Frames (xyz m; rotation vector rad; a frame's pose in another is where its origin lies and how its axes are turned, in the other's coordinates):
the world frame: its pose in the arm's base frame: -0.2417 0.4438 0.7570 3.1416 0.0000 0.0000
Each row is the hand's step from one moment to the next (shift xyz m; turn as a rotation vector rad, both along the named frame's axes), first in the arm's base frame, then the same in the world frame.
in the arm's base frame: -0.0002 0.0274 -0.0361 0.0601 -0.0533 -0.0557
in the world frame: -0.0002 -0.0274 0.0361 0.0601 0.0533 0.0557
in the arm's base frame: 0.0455 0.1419 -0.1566 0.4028 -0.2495 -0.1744
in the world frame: 0.0455 -0.1419 0.1566 0.4028 0.2495 0.1744
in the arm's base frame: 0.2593 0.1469 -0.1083 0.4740 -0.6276 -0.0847
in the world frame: 0.2593 -0.1469 0.1083 0.4740 0.6276 0.0847
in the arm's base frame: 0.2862 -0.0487 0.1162 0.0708 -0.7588 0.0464
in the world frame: 0.2862 0.0487 -0.1162 0.0708 0.7588 -0.0464
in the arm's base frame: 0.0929 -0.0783 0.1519 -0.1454 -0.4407 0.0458
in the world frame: 0.0929 0.0783 -0.1519 -0.1454 0.4407 -0.0458
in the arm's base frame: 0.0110 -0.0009 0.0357 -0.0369 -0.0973 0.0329
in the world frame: 0.0110 0.0009 -0.0357 -0.0369 0.0973 -0.0329
